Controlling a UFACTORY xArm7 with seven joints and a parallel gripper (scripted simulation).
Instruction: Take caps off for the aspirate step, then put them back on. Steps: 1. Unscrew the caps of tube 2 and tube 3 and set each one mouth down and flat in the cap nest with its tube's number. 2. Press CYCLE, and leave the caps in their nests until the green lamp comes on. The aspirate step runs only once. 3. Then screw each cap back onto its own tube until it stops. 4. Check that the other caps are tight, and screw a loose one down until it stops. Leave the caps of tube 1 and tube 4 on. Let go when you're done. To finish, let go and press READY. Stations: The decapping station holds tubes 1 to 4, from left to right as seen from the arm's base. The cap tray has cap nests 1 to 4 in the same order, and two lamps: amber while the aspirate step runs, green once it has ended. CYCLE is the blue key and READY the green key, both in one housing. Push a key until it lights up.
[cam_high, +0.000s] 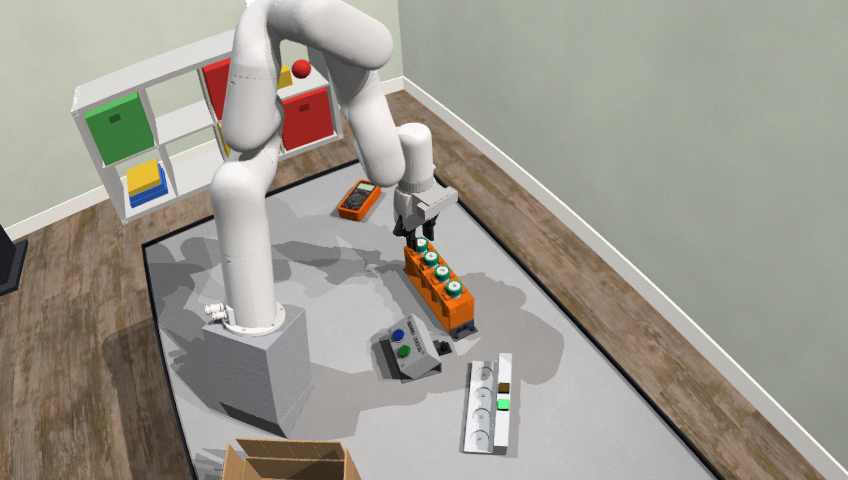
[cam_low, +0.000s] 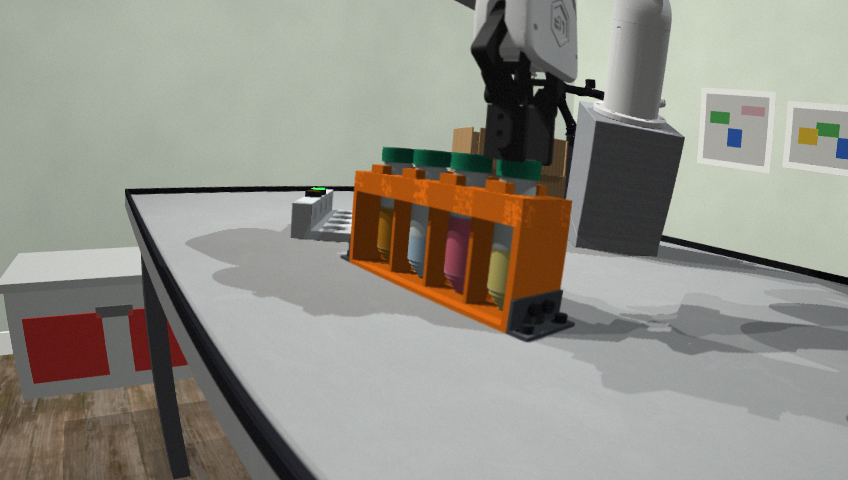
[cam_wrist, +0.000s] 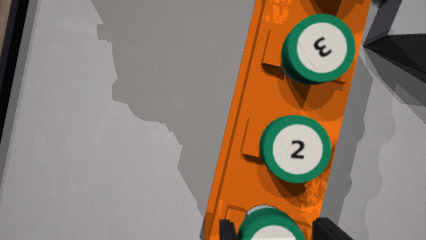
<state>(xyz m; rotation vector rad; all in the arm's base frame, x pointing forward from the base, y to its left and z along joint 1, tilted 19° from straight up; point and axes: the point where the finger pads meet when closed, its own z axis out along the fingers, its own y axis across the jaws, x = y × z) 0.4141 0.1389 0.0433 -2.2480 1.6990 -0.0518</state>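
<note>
Now: the cap 1 20 mm below my hand. The rest, counted from my hand: tube 3 threaded neck: 10 mm ahead, 100 mm to the right, 20 mm below; then cap 2: 50 mm to the right, 20 mm below; then cap 3: 10 mm ahead, 100 mm to the right, 20 mm below.
</note>
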